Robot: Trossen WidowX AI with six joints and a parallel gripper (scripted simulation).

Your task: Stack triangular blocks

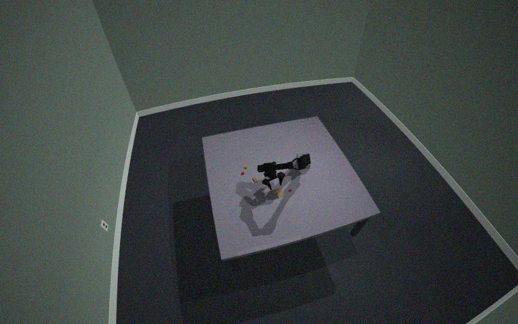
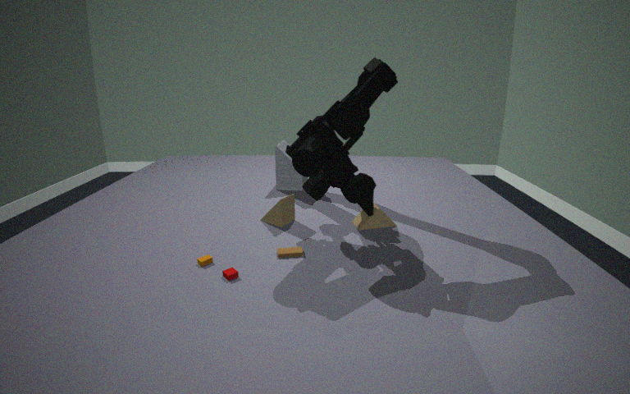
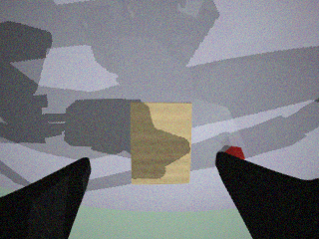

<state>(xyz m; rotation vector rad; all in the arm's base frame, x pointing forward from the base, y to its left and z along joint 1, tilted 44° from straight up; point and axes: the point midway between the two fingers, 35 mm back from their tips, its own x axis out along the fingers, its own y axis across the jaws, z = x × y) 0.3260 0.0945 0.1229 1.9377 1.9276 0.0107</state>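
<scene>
The red cube lies 11 cm behind my gripper tip, 4 cm to the left of it and 4 cm below it. Round my gripper tip: red brick (26 cm to the right, 21 cm ahead, 4 cm below); then orange brick (32 cm to the right, 16 cm ahead, 4 cm below); then flat tan brick (16 cm to the right, 13 cm ahead, 4 cm below).
</scene>
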